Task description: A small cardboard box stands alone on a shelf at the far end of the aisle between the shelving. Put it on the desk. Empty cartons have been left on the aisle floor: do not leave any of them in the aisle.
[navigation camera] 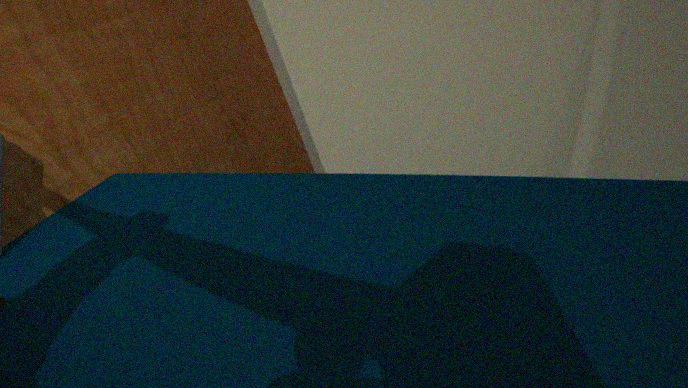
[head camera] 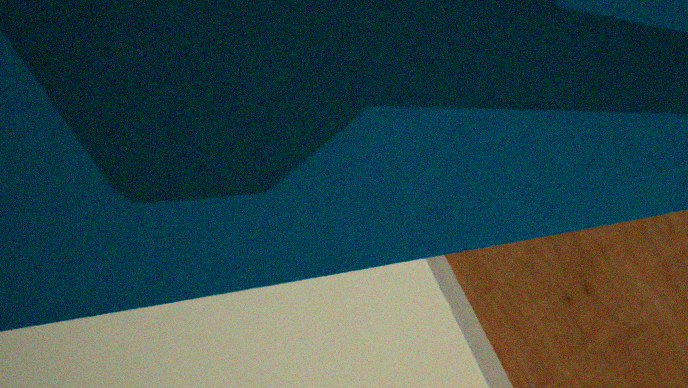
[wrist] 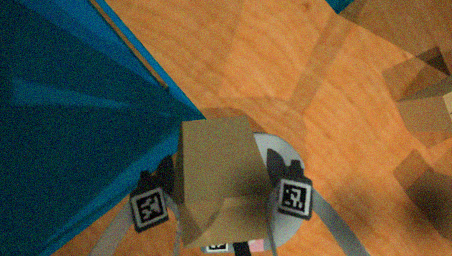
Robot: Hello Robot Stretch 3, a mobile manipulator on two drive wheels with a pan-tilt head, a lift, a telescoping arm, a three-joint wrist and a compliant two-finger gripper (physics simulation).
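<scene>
A small cardboard box (wrist: 221,185) sits 14 cm from the lens. My gripper (wrist: 220,170) is 18 cm from the lens.
</scene>
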